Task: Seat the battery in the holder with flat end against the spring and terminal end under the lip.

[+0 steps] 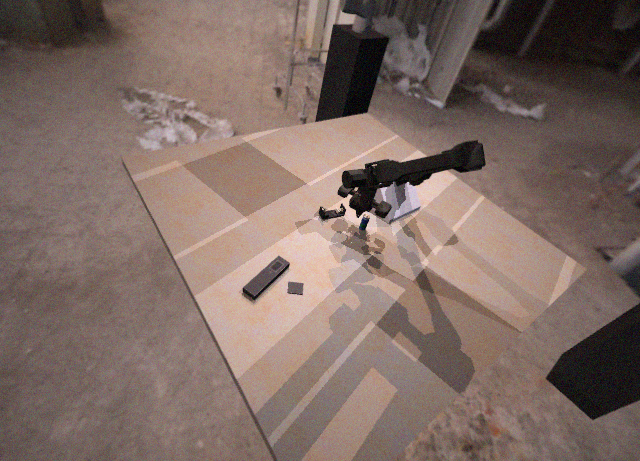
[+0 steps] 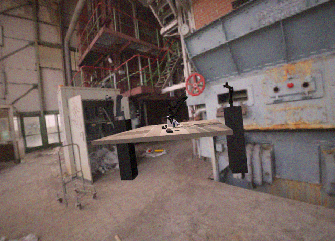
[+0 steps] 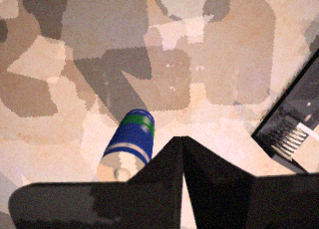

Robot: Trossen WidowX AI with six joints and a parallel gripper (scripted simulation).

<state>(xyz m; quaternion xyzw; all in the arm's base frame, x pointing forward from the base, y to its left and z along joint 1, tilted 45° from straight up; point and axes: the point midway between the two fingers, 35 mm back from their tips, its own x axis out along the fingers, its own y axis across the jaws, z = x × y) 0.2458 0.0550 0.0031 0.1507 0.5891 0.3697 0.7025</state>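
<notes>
Right now my gripper tip is 30 mm to the right of the battery, 10 mm past it and 10 mm above it. Also, from my gripper tip: dark square piece: 350 mm ahead, 110 mm to the left, 40 mm below.
</notes>
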